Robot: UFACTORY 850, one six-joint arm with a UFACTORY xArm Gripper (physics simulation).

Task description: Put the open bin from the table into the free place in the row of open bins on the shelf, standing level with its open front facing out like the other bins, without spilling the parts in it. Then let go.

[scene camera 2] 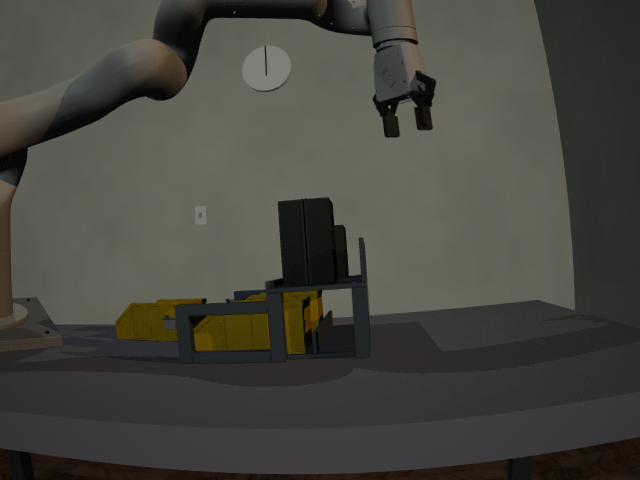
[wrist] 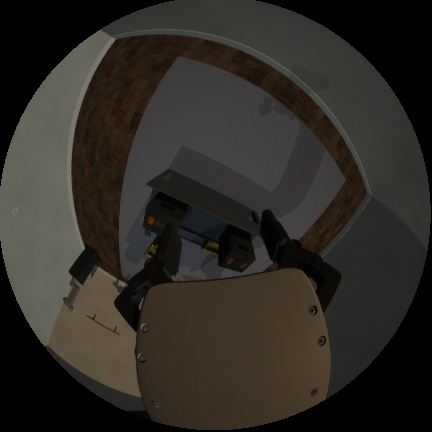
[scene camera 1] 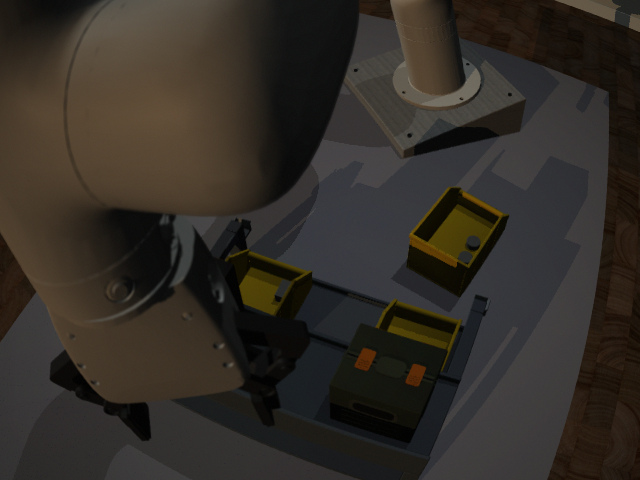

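The yellow open bin (scene camera 1: pixel 450 233) (scene camera 2: pixel 147 321) stands on the table beside the shelf, with two dark round parts in it. The shelf (scene camera 1: pixel 439 413) (scene camera 2: pixel 276 330) (wrist: pixel 200 198) holds a row with a yellow bin (scene camera 1: pixel 258 290) with a grey part at one end and another yellow bin (scene camera 1: pixel 419 330) at the other. A gap lies between these two. Yellow bin parts also show beside the toolboxes in the wrist view. My gripper (scene camera 1: pixel 203 421) (scene camera 2: pixel 407 126) (wrist: pixel 218 227) is open and empty, high above the shelf's far side from the robot base.
A dark toolbox with orange latches (scene camera 1: pixel 390 384) (scene camera 2: pixel 307 240) (wrist: pixel 165 216) stands on the shelf's upper board. A second toolbox (scene camera 2: pixel 341 253) (wrist: pixel 237 250) stands at the other end; the arm hides it in scene camera 1. The robot base plate (scene camera 1: pixel 382 111) is behind the table bin.
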